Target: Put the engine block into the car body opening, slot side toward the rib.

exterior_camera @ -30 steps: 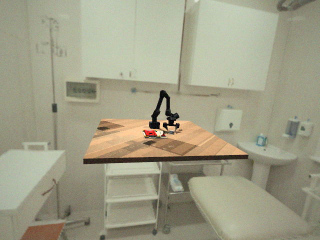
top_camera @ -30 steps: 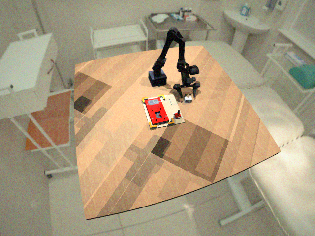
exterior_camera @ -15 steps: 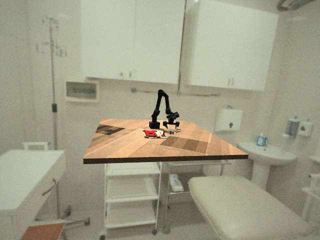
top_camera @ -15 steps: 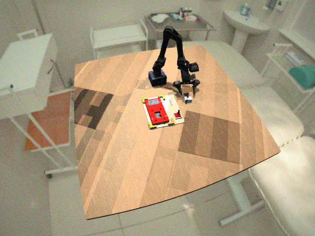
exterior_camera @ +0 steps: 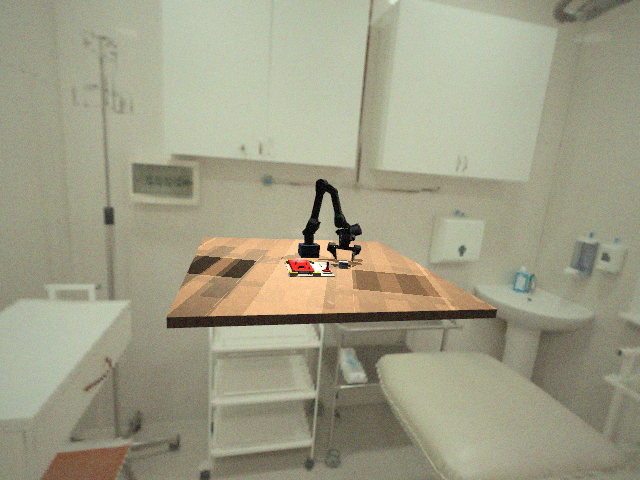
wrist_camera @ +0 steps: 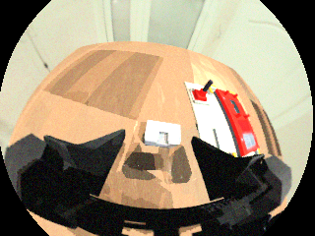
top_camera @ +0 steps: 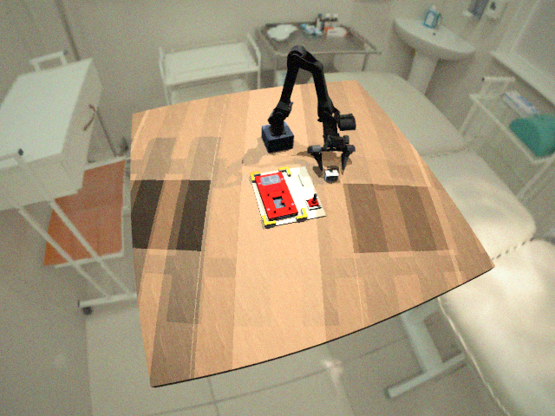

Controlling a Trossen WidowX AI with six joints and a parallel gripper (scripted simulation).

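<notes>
Right now the engine block is 1 cm ahead of my gripper tip, 1 cm to the right of it and 2 cm below it.
</notes>
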